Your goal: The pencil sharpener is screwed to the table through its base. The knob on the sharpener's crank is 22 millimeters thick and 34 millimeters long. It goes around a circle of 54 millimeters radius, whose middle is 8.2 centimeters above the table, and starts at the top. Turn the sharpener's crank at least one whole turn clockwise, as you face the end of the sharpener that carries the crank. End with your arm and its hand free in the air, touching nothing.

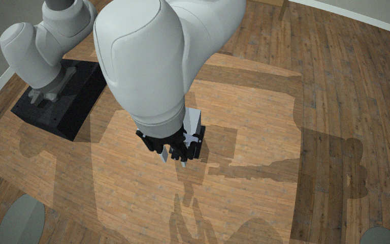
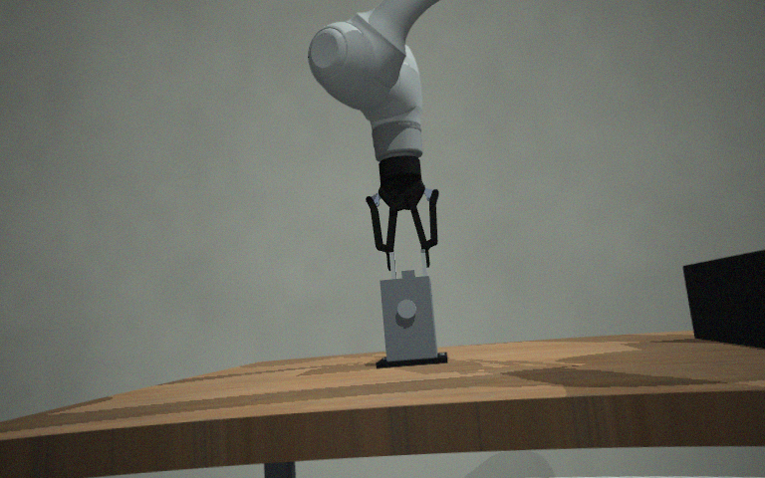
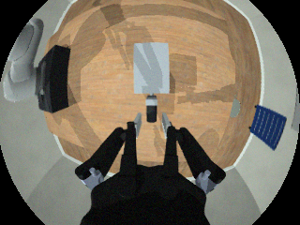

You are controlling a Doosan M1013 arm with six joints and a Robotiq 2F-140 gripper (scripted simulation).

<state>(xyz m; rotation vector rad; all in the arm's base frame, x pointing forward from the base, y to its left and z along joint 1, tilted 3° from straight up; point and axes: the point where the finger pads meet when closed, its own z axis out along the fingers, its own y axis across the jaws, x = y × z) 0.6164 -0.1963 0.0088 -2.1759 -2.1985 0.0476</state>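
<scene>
My hand is 2 cm to the right of the black crank knob and 2 cm above it. The rest, counted from my hand: crank: 2 cm to the left, 2 cm below.
</scene>
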